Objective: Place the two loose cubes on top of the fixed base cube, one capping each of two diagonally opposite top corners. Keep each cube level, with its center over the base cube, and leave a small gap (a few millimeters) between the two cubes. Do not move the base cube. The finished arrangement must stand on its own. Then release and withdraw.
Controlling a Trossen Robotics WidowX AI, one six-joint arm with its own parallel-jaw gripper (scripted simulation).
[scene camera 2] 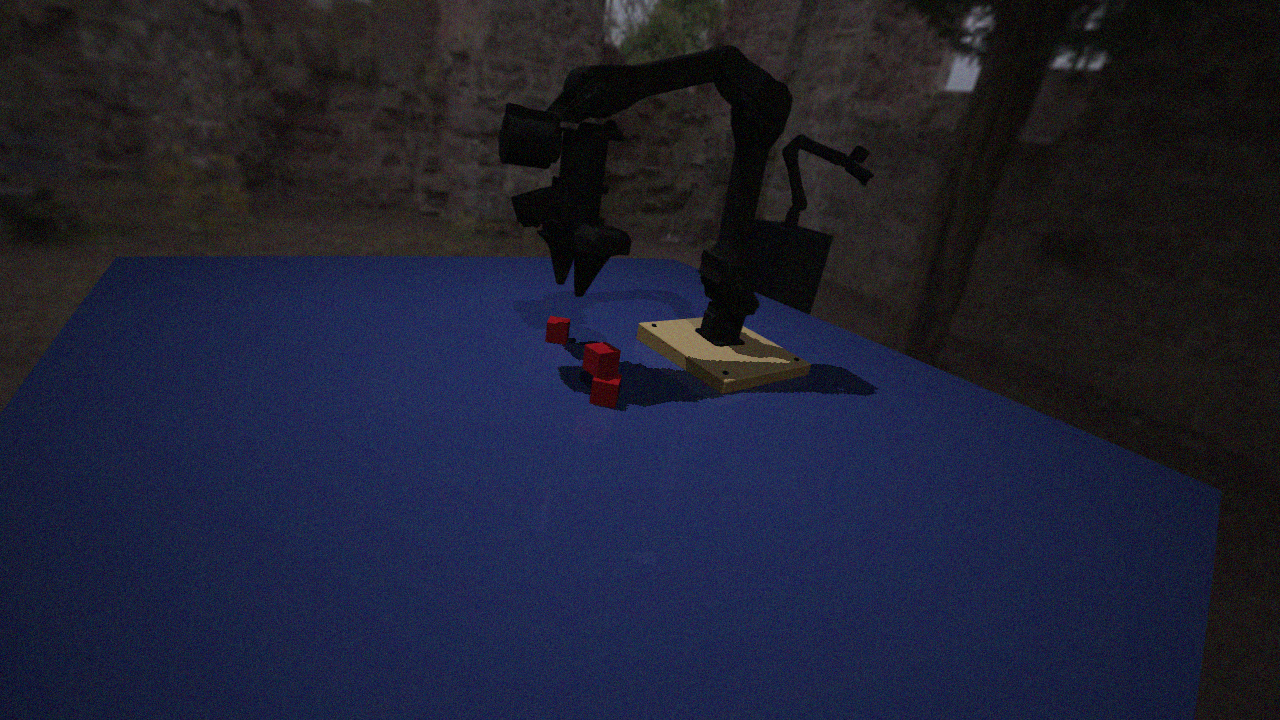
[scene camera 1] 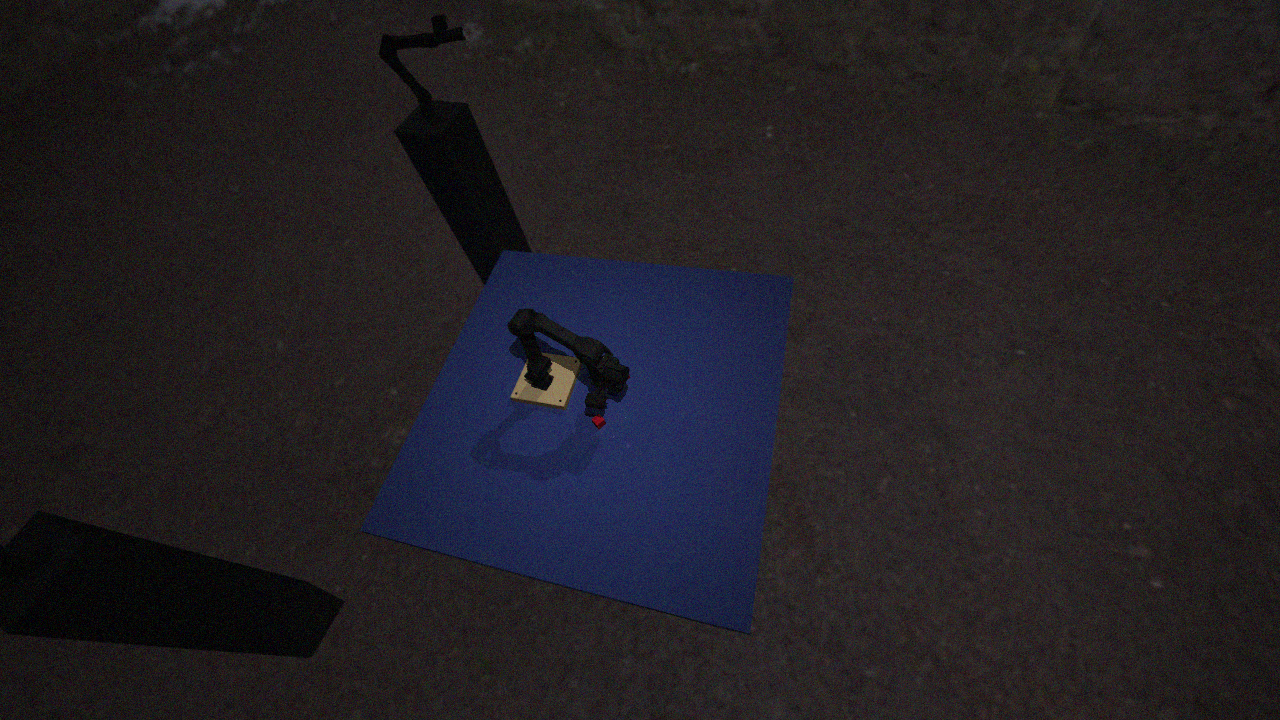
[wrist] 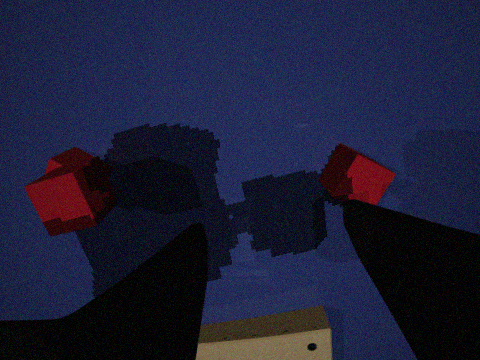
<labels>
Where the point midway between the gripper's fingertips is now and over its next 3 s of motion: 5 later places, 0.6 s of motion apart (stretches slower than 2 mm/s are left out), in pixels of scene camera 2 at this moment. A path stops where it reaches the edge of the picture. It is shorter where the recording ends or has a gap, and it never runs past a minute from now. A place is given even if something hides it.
My gripper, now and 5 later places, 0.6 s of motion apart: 569,290; 565,269; 561,289; 559,313; 557,328; 558,321
</labels>
